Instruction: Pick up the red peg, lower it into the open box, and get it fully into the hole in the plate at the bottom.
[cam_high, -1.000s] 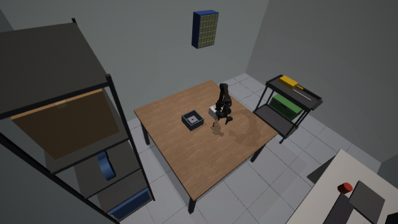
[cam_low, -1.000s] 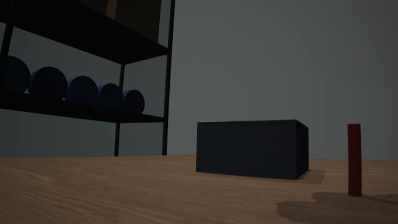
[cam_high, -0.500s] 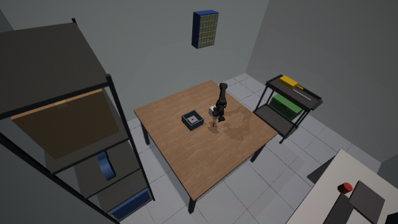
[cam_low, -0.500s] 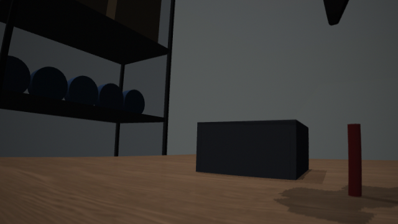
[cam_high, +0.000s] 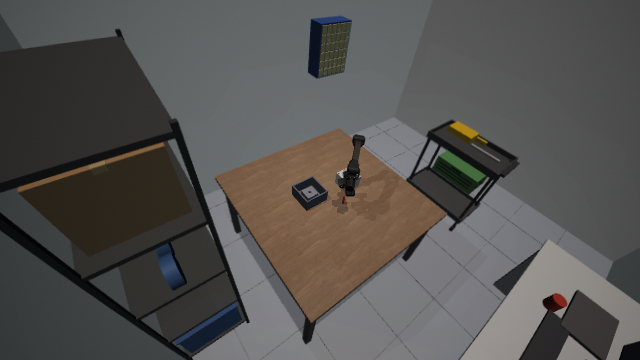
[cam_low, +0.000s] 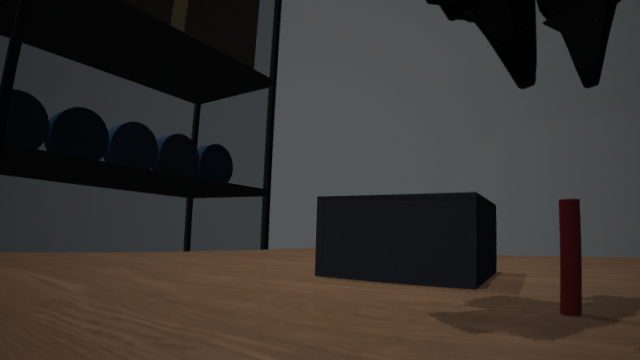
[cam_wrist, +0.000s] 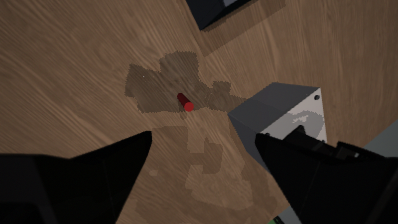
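Right now the red peg is 1 cm to the right of my gripper tip and 12 cm below it. From my gripper tip the other things lie so: dark blue box 16 cm ahead, 20 cm to the right, 14 cm below.
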